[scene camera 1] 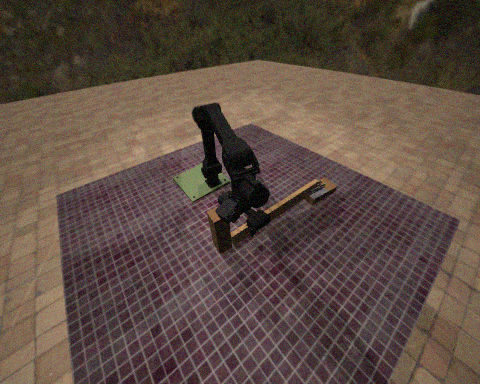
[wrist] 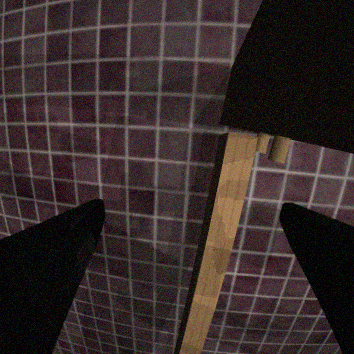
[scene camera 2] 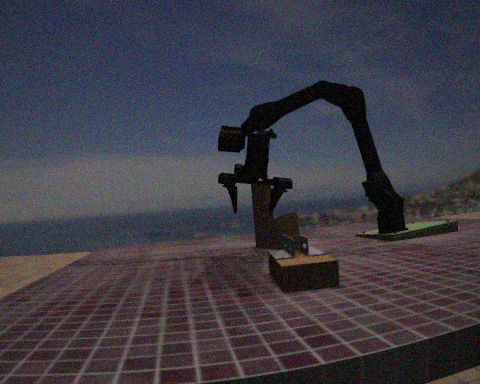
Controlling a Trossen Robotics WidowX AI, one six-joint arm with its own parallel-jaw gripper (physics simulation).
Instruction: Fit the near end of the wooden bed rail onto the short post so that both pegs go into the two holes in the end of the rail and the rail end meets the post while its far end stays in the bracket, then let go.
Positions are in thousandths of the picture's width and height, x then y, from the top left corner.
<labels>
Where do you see a wooden bed rail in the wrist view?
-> At 662, 439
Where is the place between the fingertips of the gripper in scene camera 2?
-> At 526, 559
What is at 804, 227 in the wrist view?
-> A short post.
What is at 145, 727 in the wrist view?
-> The gripper.
</labels>
